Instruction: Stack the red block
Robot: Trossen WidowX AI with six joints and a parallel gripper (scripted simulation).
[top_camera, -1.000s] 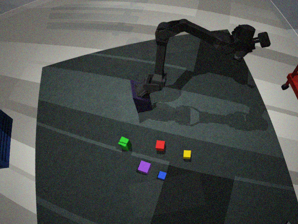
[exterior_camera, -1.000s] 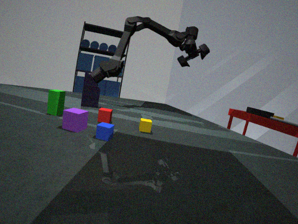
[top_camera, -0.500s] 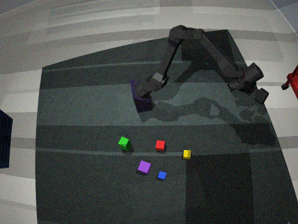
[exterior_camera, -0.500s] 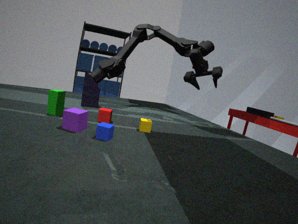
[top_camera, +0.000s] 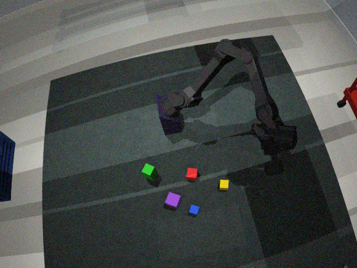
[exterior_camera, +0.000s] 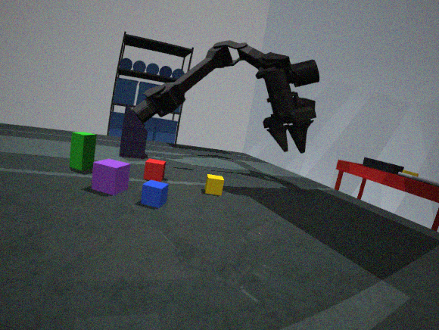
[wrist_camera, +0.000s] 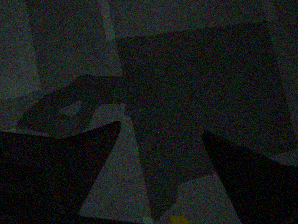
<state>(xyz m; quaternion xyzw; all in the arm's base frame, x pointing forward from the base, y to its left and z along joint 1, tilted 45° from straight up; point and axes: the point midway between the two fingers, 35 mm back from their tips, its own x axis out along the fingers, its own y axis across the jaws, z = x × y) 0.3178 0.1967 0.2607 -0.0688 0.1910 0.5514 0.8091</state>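
My gripper tip is now 32 cm to the left of the red block, 9 cm above it and 8 cm past it. From my gripper tip the other things lie so: yellow block (21 cm to the right, 9 cm below); then blue block (35 cm to the right, 9 cm below, 7 cm ahead); then purple block (41 cm to the right, 8 cm below, 1 cm ahead).
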